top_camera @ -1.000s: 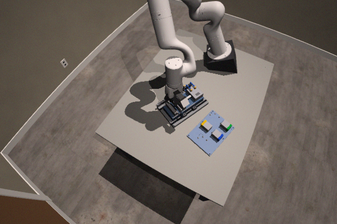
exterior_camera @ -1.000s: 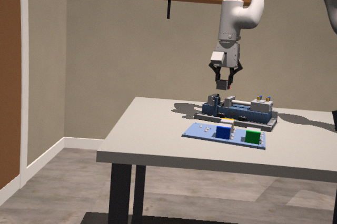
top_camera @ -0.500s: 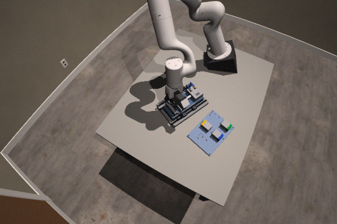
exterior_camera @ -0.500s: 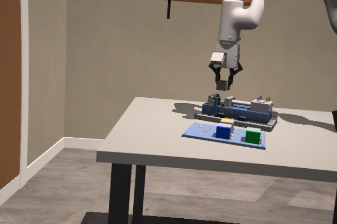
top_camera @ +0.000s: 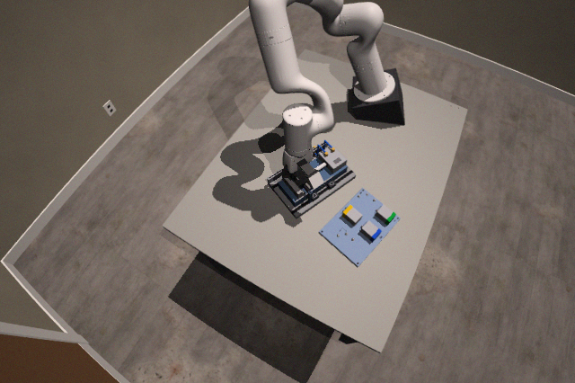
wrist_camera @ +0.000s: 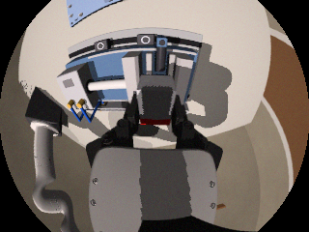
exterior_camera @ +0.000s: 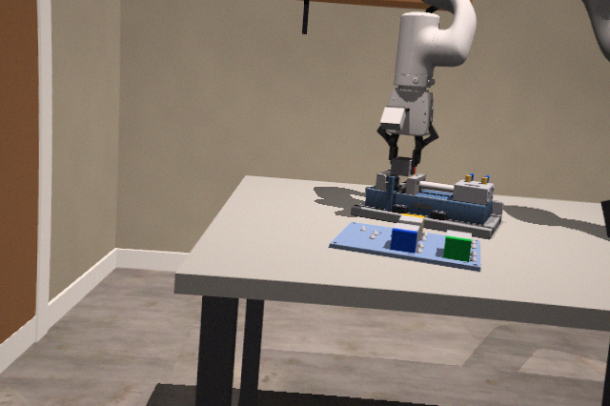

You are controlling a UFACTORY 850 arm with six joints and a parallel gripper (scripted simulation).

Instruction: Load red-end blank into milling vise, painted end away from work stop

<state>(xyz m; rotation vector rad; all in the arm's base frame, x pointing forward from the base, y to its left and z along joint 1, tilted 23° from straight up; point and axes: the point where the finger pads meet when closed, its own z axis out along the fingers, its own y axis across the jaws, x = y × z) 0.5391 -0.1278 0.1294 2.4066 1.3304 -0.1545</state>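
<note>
Right now my hand is 2 cm above the red-ended blank. Round my hand: hose block: 13 cm behind, 9 cm to the left, 6 cm below; milling vise: 10 cm below, 5 cm behind, 4 cm to the left; fixed jaw: 6 cm below, 3 cm ahead, 1 cm to the right.
</note>
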